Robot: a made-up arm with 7 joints.
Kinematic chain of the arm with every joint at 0, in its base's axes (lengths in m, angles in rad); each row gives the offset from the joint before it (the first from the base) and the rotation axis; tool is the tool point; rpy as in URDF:
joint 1: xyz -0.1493 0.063 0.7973 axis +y
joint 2: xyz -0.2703 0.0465 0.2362 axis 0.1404 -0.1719 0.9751
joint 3: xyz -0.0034 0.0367 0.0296 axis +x
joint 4: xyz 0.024 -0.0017 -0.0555 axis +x
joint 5: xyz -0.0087 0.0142 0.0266 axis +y
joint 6: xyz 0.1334 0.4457 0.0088 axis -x
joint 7: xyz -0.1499 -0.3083 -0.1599 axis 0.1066 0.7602 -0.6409
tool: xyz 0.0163 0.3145 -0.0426 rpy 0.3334 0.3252 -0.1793
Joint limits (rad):
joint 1: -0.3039..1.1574
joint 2: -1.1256..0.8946
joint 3: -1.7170..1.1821
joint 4: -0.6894..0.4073
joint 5: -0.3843..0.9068
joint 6: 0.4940..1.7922
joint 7: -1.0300..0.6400
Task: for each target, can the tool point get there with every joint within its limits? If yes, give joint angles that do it. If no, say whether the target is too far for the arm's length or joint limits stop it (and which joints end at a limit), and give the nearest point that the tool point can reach.
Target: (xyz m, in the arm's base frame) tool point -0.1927 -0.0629 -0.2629
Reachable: no: joint limits stop it (at a limit: joint 1, joint 2, joint 4, joint 5, joint 6) | nearest point -0.3591 0.0627 0.5393 | short by 0.829 m
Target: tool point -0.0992 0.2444 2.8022
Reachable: no: too far | nearest point -0.1289 0.1838 1.6139 | short by 1.190 m
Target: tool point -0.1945 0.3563 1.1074
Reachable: yes | joints 0.9515 -0.2888 -0.4201 0.1625 0.0892 1.3389 -0.5127
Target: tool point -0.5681 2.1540 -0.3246
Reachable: no: too far | nearest point -0.5041 0.5207 0.7294 | short by 1.945 m
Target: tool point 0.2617 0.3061 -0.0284
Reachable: no: joint limits stop it (at a limit: joint 1, joint 2, joint 4, joint 5, joint 6) | nearest point 0.0925 0.2198 0.6890 | short by 0.742 m
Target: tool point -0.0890 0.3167 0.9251
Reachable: yes | joints 1.0324 -0.6366 -0.1849 0.1713 0.4561 1.2127 0.3786
